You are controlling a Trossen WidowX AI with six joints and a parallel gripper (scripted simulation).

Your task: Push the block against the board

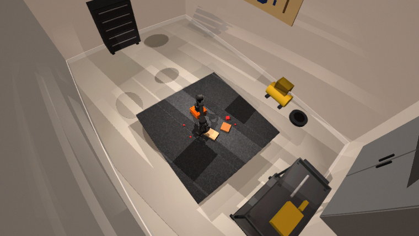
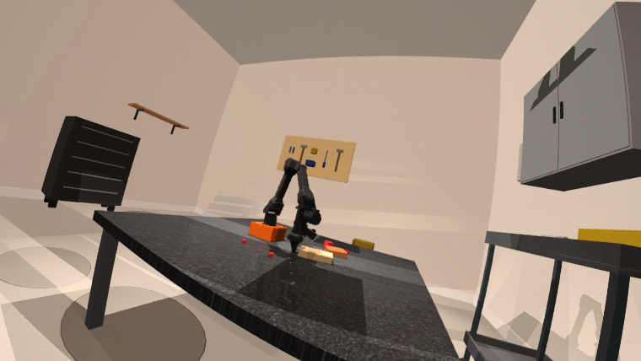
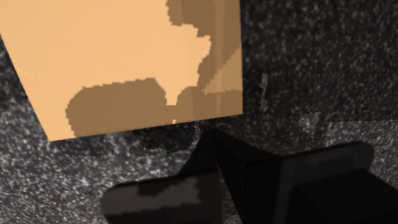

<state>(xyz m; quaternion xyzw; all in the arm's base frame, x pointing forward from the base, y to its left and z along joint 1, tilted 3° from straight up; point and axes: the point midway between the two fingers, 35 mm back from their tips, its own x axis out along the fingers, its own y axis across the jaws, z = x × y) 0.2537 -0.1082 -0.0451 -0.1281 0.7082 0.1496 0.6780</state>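
The tan board lies 8 cm ahead of my gripper tip, 7 cm to the left of it and 1 cm above it. Round my gripper tip: red cube 37 cm to the left, 2 cm ahead, 1 cm above; square block 27 cm to the left, 11 cm ahead, 1 cm above.
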